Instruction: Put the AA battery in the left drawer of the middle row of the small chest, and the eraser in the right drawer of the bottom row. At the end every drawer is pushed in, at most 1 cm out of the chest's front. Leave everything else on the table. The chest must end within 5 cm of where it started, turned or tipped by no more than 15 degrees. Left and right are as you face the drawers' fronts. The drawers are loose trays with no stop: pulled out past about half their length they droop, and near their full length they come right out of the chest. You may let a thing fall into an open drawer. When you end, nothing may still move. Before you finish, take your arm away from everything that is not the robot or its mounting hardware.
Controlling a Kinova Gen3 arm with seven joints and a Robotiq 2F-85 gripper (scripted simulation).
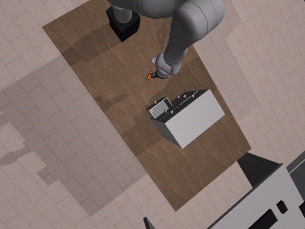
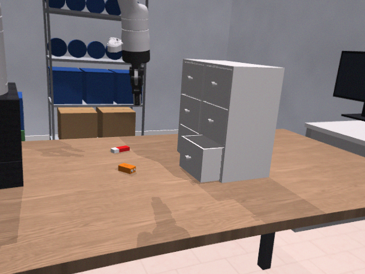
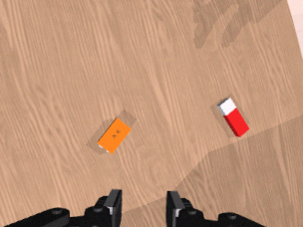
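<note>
The eraser is 1 cm ahead of my hand, 20 cm to the left of it and 22 cm below it. Also, from my hand: AA battery (28 cm ahead, 3 cm to the left, 10 cm below); then orange battery (2 cm behind, 1 cm to the right, 21 cm below).
</note>
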